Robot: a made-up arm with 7 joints.
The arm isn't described. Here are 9 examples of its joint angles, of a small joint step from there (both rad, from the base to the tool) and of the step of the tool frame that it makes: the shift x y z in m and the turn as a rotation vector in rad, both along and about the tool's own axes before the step.
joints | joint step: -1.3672 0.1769 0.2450 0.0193 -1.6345 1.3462 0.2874 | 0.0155 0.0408 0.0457 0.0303 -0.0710 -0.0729 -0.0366
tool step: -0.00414 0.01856 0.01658 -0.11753 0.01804 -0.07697
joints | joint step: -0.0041 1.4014 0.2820 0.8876 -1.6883 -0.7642 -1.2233 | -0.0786 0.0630 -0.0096 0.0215 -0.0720 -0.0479 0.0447
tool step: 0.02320 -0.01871 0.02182 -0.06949 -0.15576 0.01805
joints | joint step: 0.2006 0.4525 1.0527 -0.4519 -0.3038 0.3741 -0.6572 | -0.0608 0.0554 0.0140 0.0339 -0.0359 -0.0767 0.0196
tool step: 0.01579 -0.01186 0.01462 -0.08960 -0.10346 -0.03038
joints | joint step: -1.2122 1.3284 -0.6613 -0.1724 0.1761 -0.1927 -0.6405 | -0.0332 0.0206 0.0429 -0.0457 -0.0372 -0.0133 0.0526
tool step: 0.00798 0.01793 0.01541 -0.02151 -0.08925 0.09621
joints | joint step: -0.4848 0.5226 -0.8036 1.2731 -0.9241 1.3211 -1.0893 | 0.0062 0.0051 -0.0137 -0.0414 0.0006 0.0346 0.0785
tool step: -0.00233 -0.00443 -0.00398 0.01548 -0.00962 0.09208
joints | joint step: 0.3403 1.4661 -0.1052 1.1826 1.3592 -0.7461 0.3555 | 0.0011 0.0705 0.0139 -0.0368 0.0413 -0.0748 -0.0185
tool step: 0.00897 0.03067 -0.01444 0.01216 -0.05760 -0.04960
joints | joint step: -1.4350 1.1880 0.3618 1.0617 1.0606 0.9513 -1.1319 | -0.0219 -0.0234 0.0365 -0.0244 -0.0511 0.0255 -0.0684
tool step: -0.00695 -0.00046 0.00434 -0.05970 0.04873 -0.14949
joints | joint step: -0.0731 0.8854 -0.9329 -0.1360 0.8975 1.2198 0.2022 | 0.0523 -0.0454 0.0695 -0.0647 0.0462 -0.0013 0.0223
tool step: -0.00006 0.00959 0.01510 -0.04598 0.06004 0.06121
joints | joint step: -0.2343 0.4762 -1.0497 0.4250 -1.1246 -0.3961 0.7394 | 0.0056 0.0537 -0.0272 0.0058 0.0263 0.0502 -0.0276
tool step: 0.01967 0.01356 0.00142 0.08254 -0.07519 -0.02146
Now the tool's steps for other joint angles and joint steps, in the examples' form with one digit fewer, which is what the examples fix.
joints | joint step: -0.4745 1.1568 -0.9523 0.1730 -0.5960 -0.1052 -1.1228 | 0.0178 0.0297 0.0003 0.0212 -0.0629 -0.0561 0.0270
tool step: -0.0096 0.0093 -0.0073 -0.0561 -0.0293 0.0380
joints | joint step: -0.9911 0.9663 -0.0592 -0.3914 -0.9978 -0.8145 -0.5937 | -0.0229 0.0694 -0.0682 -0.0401 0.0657 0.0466 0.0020
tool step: -0.0005 -0.0142 -0.0050 0.0661 0.1085 -0.0954
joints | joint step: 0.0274 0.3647 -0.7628 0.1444 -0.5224 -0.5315 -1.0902 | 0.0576 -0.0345 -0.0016 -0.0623 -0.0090 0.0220 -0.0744
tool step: -0.0025 -0.0209 -0.0057 -0.0639 0.0042 -0.0829
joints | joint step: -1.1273 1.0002 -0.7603 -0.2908 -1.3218 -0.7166 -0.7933 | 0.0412 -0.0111 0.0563 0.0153 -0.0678 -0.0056 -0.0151
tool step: -0.0029 0.0091 0.0062 -0.0570 -0.0472 0.0493
